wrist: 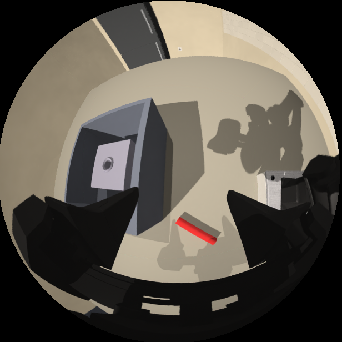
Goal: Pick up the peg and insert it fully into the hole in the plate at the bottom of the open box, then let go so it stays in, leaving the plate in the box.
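The red peg (196, 231) lies flat on the table, right of the box and slanting down to the right. My gripper (184, 193) is open and empty, its black fingertips wide apart. In the wrist view the peg shows between the two fingers, lower than the tips, with the gripper above the table. The grey-blue open box (154, 165) stands at the left; the left finger covers part of its near end. The pale plate (112, 175) is inside the box, with its round hole (107, 164) facing up and empty.
The robot's metal base (272, 192) stands at the right edge, partly hidden by the right finger. The box's tall side wall faces the peg. Shadows of the box and the arm fall across the table (200, 77).
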